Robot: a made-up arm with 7 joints.
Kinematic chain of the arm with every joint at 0, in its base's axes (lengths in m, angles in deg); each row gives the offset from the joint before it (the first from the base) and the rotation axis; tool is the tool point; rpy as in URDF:
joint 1: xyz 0 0 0.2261 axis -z
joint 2: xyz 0 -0.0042 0.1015 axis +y
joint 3: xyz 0 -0.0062 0.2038 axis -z
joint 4: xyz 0 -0.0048 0.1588 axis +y
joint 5: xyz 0 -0.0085 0.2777 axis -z
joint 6: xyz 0 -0.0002 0.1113 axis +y
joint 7: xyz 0 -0.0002 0.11 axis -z
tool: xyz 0 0 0 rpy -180 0 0
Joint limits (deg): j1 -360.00..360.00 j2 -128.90..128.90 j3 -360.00..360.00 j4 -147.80..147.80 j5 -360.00..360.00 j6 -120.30..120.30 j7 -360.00..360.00
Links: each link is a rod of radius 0.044 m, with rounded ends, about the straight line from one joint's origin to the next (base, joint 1, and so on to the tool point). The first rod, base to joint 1, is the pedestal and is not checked.
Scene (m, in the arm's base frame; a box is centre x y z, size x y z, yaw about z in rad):
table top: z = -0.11
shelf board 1: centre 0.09 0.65 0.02 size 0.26 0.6 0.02 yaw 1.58
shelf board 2: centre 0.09 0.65 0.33 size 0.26 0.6 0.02 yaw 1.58
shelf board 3: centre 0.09 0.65 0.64 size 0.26 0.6 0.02 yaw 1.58
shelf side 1: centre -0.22 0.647 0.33 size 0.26 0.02 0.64 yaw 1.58
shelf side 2: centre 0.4 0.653 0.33 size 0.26 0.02 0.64 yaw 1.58
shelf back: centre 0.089 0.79 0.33 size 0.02 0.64 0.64 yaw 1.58
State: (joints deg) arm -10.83 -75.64 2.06 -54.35 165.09 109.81 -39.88
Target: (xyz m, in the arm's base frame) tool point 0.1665 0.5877 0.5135
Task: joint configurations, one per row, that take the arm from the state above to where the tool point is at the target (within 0.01 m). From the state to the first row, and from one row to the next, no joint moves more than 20 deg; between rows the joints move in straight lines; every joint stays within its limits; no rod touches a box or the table.
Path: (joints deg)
1: -16.65 -65.19 0.06 -35.79 163.48 110.98 -39.88
2: -22.46 -54.73 -1.94 -17.23 161.88 112.14 -39.88
3: -28.28 -44.28 -3.94 1.34 160.27 113.31 -39.88
4: -34.09 -33.82 -5.94 19.90 158.66 114.47 -39.88
5: -39.91 -23.37 -7.93 38.46 157.05 115.64 -39.88
6: -45.73 -12.91 -9.93 57.02 155.45 116.80 -39.88
7: -51.54 -2.46 -11.93 75.58 153.84 117.97 -39.88
8: -57.36 7.99 -13.93 94.15 152.23 119.13 -39.88
9: -63.17 18.45 -15.93 112.71 150.62 120.30 -39.88
10: -65.82 28.26 -17.16 97.21 152.64 120.30 -39.88
11: -68.47 38.07 -18.39 81.70 154.66 120.30 -39.88
12: -71.12 47.88 -19.62 66.20 156.68 120.30 -39.88

